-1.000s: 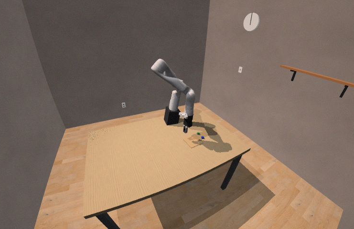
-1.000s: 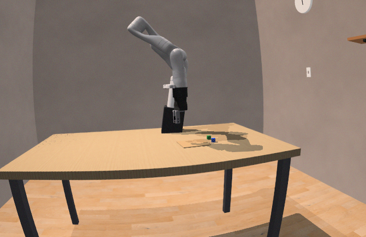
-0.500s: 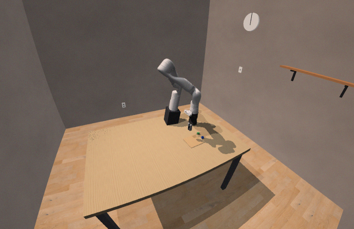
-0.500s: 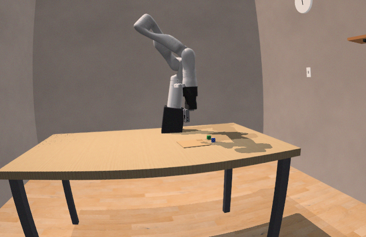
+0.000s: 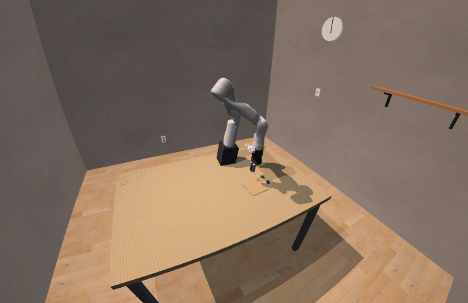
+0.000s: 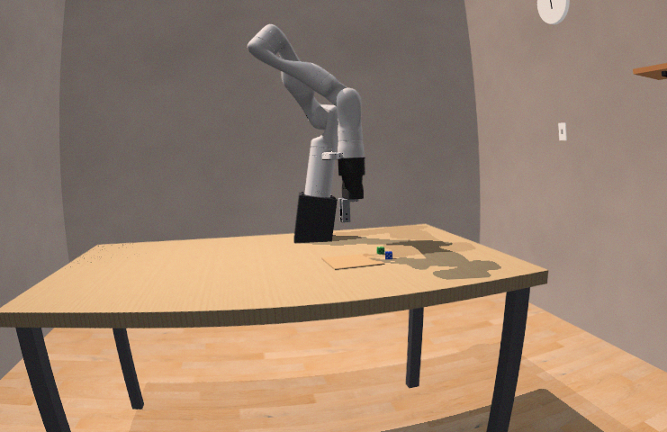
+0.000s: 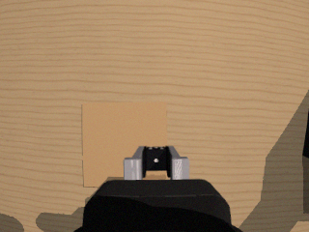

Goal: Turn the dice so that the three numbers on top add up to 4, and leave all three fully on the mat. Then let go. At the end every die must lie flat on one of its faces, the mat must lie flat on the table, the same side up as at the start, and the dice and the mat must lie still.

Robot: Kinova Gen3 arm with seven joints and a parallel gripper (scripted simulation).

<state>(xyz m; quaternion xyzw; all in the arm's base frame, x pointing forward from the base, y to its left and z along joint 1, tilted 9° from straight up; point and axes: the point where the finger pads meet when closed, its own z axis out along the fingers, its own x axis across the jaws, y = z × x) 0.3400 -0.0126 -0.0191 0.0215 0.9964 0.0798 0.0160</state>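
The black die is 1 cm below my hand. Round my hand: tan mat: 5 cm ahead, 12 cm below; blue die: 7 cm ahead, 11 cm to the left, 12 cm below; green die: 1 cm behind, 11 cm to the left, 12 cm below.
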